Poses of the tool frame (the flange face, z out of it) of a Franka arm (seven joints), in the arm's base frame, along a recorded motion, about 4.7 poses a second.
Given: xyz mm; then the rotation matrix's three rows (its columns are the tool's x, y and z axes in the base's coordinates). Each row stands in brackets.
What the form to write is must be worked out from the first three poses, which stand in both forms.
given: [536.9 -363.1 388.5], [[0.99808 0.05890 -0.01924], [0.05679 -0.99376 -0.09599], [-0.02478 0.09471 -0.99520]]
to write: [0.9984 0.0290 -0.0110 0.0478 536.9 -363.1 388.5]
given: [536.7 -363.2 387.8], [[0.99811 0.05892 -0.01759], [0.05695 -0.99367 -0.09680], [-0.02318 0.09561 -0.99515]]
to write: [0.9984 0.0290 -0.0102 0.0482 536.7 -363.2 387.8]
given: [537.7 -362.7 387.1], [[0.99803 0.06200 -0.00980], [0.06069 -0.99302 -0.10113], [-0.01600 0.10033 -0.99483]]
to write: [0.9982 0.0307 -0.0065 0.0505 537.7 -362.7 387.1]
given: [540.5 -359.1 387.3], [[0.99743 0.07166 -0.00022], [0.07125 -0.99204 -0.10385], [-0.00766 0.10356 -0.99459]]
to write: [0.9980 0.0358 -0.0020 0.0520 540.5 -359.1 387.3]
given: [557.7 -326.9 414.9], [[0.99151 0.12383 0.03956], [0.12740 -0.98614 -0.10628], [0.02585 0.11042 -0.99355]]
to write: [0.9964 0.0630 0.0164 0.0544 557.7 -326.9 414.9]
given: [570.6 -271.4 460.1], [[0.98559 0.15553 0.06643], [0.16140 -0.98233 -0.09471], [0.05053 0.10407 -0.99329]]
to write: [0.9951 0.0796 0.0294 0.0499 570.6 -271.4 460.1]
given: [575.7 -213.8 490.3], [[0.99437 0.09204 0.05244], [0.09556 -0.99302 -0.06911], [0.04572 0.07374 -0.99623]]
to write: [0.9980 0.0470 0.0246 0.0358 575.7 -213.8 490.3]
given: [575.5 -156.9 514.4], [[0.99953 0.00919 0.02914], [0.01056 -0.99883 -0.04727], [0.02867 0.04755 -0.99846]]
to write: [0.9996 0.0049 0.0145 0.0237 575.5 -156.9 514.4]
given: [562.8 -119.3 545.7], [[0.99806 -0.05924 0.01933], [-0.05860 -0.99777 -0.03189], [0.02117 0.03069 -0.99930]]
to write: [0.9994 -0.0295 0.0101 0.0157 562.8 -119.3 545.7]
